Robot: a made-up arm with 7 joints.
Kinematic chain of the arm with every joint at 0, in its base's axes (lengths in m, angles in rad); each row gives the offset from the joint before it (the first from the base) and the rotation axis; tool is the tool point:
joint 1: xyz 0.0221 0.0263 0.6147 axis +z
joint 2: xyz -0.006 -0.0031 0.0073 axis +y
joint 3: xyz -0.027 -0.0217 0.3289 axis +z
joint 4: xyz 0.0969 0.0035 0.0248 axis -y
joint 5: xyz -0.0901 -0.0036 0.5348 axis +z
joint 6: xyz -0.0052 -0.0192 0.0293 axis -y
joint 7: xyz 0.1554 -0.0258 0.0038 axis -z
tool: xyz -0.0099 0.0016 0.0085
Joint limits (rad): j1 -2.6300..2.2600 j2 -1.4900..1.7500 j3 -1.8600..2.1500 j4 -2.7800..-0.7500 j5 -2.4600..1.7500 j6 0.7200..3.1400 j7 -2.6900..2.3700
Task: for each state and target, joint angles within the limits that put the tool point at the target. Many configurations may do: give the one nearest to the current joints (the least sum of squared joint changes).
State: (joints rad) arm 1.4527 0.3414 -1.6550 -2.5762 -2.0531 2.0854 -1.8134
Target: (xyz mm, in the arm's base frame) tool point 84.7 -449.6 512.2
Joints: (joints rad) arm 0.6743 1.0654 -1.8600 -2.7800 -2.4588 2.2769 -1.7917
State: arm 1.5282 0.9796 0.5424 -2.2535 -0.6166 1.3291 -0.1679
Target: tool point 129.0 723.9 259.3
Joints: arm 1.2438 0.7504 0.2411 -1.9169 -0.6326 1.3566 -0.1741
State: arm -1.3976 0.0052 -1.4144 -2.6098 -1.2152 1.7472 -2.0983
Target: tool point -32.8 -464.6 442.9
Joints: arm -1.0270 -0.1526 -0.8524 -2.7800 -1.6419 2.2152 -2.0813
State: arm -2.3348 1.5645 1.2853 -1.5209 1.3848 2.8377 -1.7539
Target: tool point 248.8 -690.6 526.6
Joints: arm -2.3312 1.4129 1.5499 -1.6694 1.4542 2.9128 -1.7471
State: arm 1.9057 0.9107 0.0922 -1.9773 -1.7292 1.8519 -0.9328
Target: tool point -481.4 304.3 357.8
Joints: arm 2.0311 0.4178 0.3992 -2.3547 -1.8323 2.1141 -0.9121
